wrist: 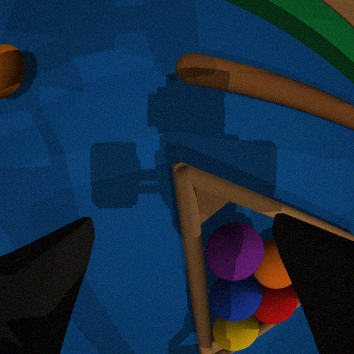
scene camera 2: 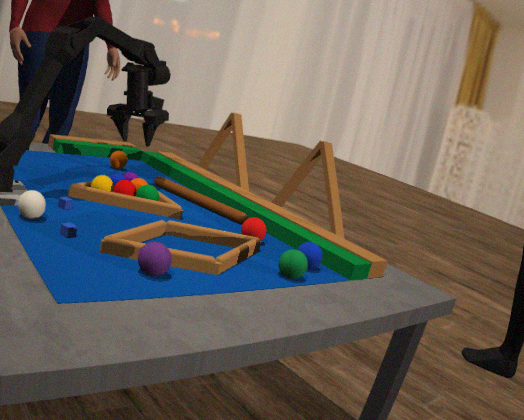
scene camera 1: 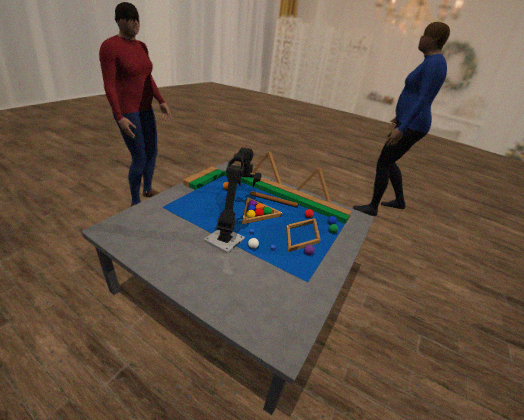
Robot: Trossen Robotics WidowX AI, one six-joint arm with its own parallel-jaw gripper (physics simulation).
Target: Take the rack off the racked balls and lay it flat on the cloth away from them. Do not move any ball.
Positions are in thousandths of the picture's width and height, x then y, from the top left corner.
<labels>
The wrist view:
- my gripper: 524, 640
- cue stick: 549, 194, on the table
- yellow ball: 699, 928, on the table
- rack: 564, 549, on the table
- blue ball: 660, 849, on the table
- red ball: 784, 860, on the table
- blue cloth: 284, 326
</labels>
